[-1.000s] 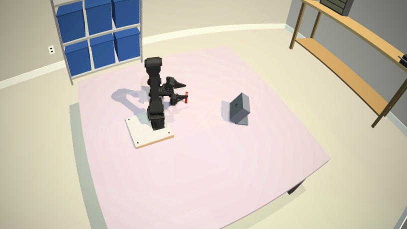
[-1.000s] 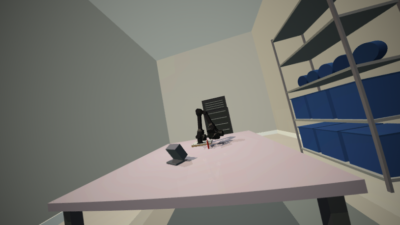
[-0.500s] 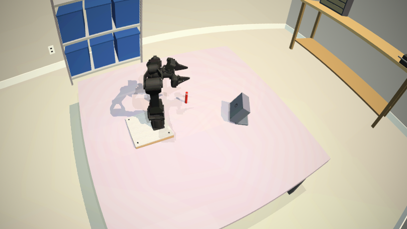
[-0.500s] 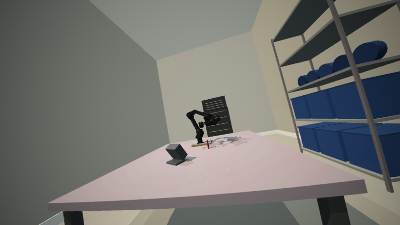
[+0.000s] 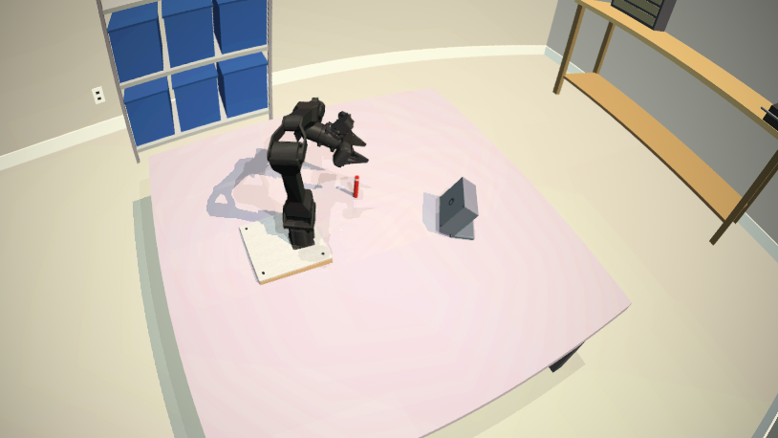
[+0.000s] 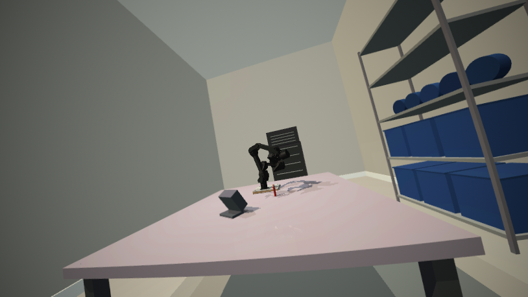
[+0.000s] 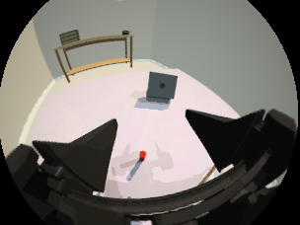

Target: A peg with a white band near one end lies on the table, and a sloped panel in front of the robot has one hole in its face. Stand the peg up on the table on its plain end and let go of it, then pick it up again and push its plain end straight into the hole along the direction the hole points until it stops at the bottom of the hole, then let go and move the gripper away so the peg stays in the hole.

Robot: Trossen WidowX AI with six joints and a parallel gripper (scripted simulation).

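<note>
The red peg is 12 cm below my gripper tip, 2 cm to the left of it and 2 cm behind it. Round my gripper tip: grey sloped panel: 23 cm ahead, 18 cm to the right, 11 cm below.
</note>
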